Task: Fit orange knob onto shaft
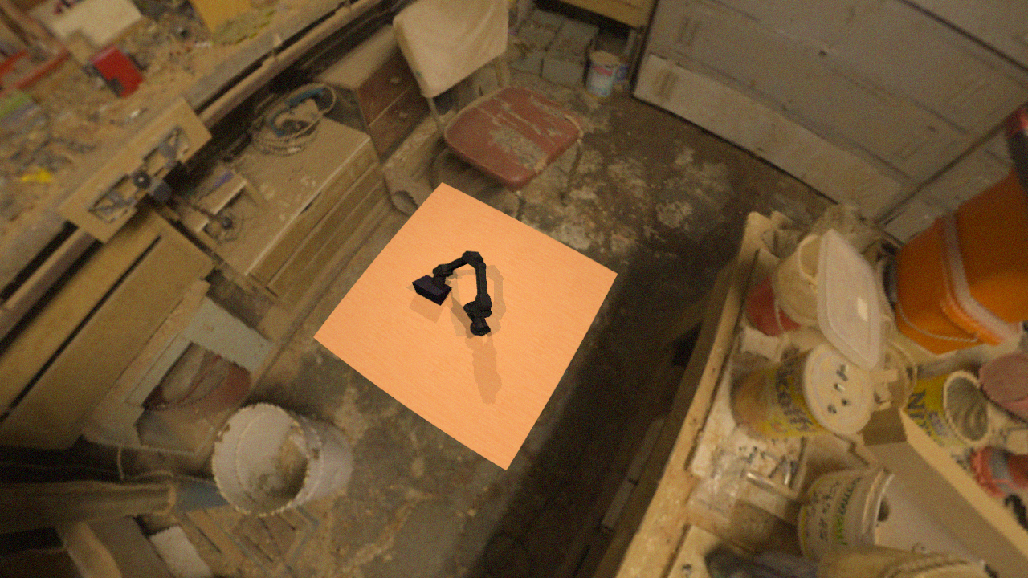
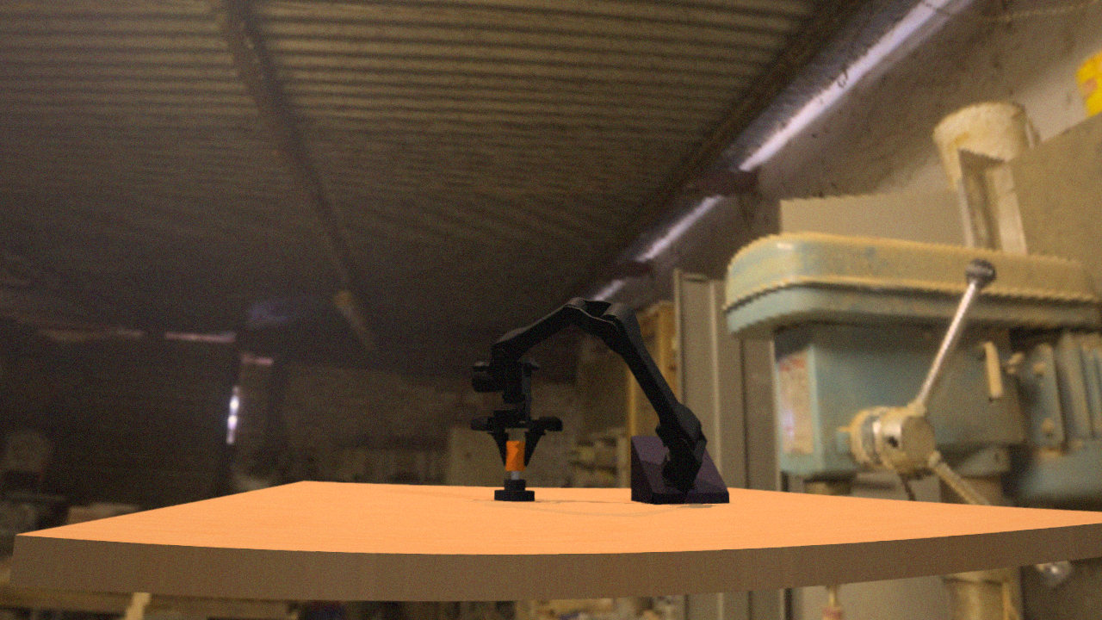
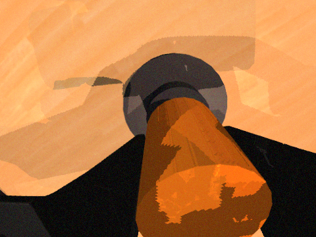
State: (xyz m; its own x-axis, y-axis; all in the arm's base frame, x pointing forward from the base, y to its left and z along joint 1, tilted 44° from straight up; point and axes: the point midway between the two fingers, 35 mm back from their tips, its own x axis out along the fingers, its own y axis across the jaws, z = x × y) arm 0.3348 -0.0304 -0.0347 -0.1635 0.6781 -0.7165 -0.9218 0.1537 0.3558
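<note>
Now: the orange knob 3 cm above my gripper tip. Also, from my gripper tip: round pedestal (4 cm below).
</note>
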